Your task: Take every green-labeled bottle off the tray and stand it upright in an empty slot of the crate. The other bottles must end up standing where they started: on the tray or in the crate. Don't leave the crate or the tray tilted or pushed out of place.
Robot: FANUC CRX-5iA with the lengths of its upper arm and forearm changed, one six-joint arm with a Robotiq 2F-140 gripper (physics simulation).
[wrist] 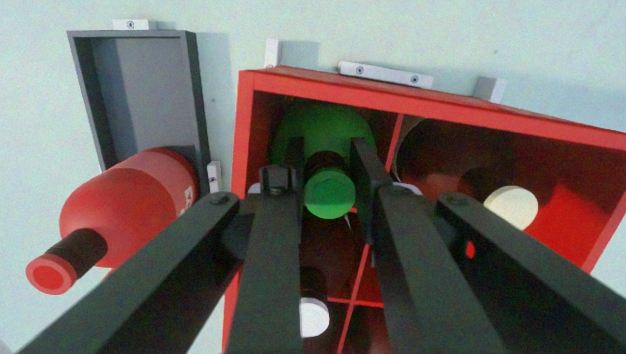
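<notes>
A green bottle (pixel 330 192) with a green cap is in the upper left compartment of the red crate (pixel 430 102), its body down between the walls. My gripper (pixel 327 159) is shut on its dark neck, one finger on each side. Whether its base touches the crate floor is hidden. The grey tray (pixel 196 100) lies to the left of the crate. A red bottle (pixel 125 210) with a red cap stands on the tray's lower part. The tray's upper part holds no bottle.
A dark bottle with a cream cap (pixel 511 207) stands in the crate's upper right part. Another dark bottle with a white cap (pixel 315 317) is in the compartment below the green one. White blocks (pixel 385 74) (pixel 214 176) (pixel 131 24) sit beside crate and tray. My fingers hide much of the lower crate.
</notes>
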